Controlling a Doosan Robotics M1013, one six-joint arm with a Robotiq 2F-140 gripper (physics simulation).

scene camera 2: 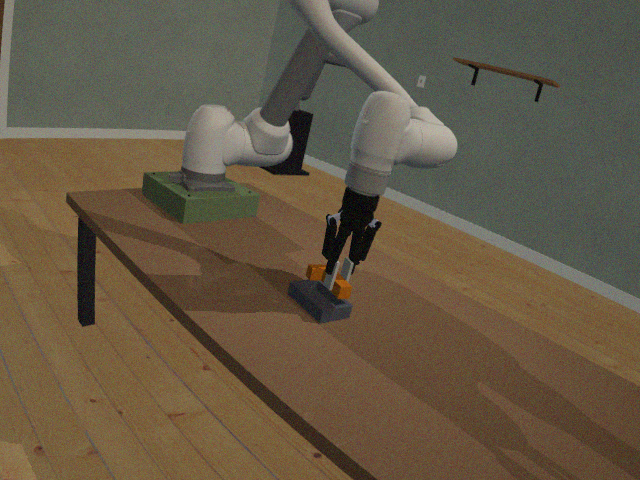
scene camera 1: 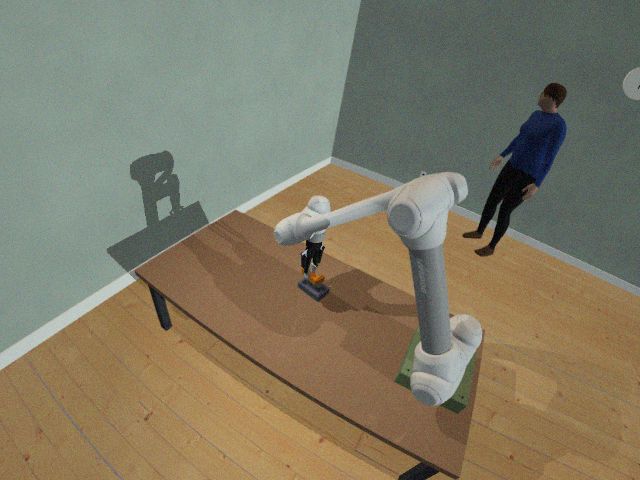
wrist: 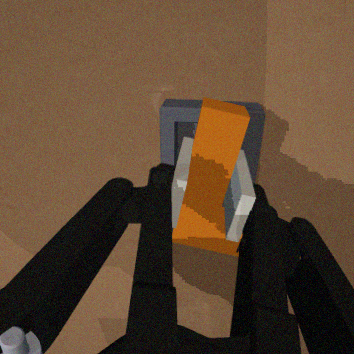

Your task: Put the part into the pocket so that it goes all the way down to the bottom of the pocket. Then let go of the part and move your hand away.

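Frame: origin at the arm's base, x ahead, y left, z up, level; centimetres.
Seen in the pictures: gripper, fingertip midpoint: point(scene camera 2: 334, 286) point(scene camera 1: 309, 276) point(wrist: 208, 161); arm's base, origin of the base link: point(scene camera 2: 201, 183).
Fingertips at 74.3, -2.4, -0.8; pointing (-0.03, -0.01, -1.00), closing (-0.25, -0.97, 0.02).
Offsets run from my fingertips to a thing's middle, as dx, dy, dz. Level surfaces: height alone.
My gripper point(scene camera 1: 310, 273) point(scene camera 2: 338, 276) point(wrist: 208, 161) is shut on the orange part {-1.3, -1.2, +1.0} point(scene camera 1: 317, 279) point(scene camera 2: 342, 289) point(wrist: 221, 127), with its pale fingertips on both long sides. The dark blue-grey block with the pocket {-3.9, +0.2, -5.6} point(scene camera 1: 310, 291) point(scene camera 2: 310, 301) point(wrist: 167, 137) lies on the table under the part. The part appears slightly above the block's rim, not down inside the pocket. In the wrist view the part looks turned a little relative to the block, and the pocket's left edge shows beside it. The part and fingers hide the rest of the pocket, and any contact cannot be told.
The brown table {dz -7.4} point(scene camera 1: 248, 330) point(scene camera 2: 361, 361) carries the block and the green arm base point(scene camera 1: 454, 400) point(scene camera 2: 219, 207). A person point(scene camera 1: 540, 139) stands on the floor beyond the table. A wooden shelf point(scene camera 2: 506, 71) hangs on the wall.
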